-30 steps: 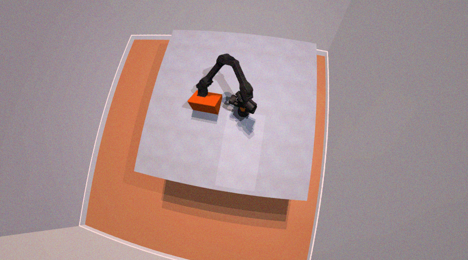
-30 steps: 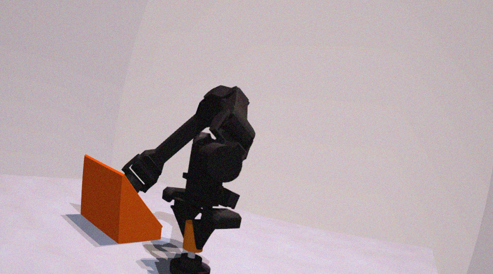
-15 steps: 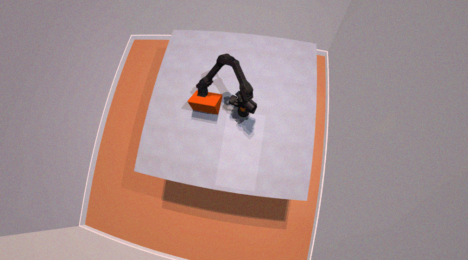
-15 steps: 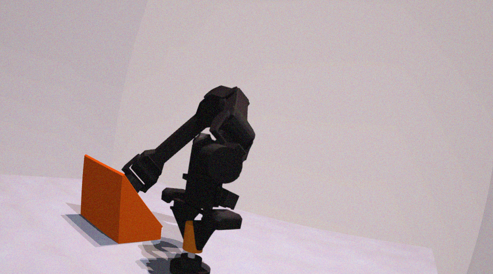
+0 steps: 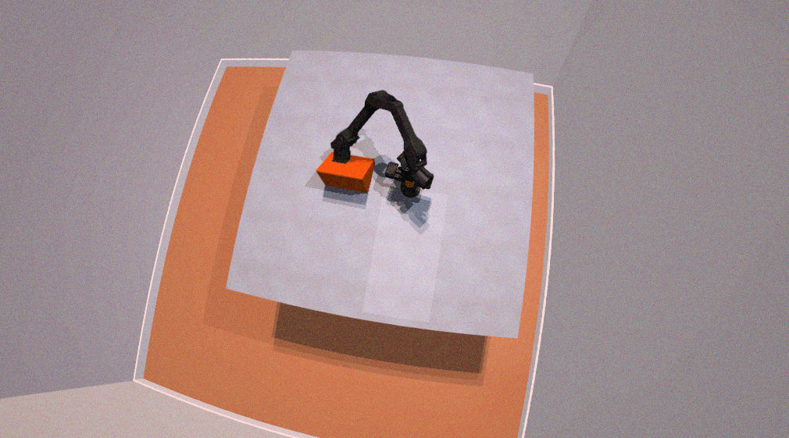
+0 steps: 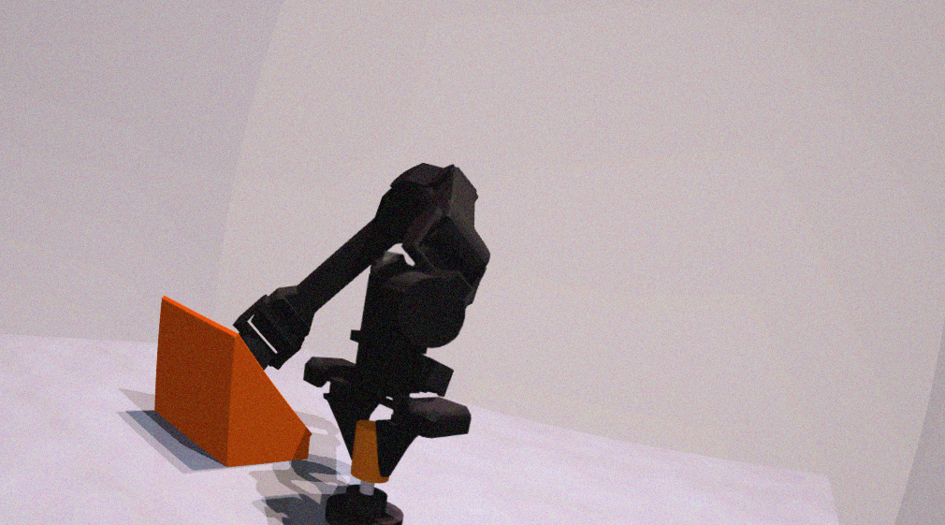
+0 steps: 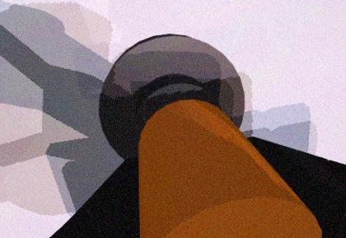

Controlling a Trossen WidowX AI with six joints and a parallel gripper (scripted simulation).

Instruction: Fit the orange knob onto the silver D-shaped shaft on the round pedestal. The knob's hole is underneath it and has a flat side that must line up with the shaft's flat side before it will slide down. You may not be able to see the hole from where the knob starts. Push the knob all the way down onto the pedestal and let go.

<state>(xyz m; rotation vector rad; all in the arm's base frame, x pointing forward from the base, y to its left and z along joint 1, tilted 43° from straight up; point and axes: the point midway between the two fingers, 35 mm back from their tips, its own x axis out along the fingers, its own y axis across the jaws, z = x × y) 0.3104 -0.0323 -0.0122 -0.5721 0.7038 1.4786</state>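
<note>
Right now the orange knob is 30 mm above my gripper tip. The rest, counted from my gripper tip: round pedestal 40 mm below.
</note>
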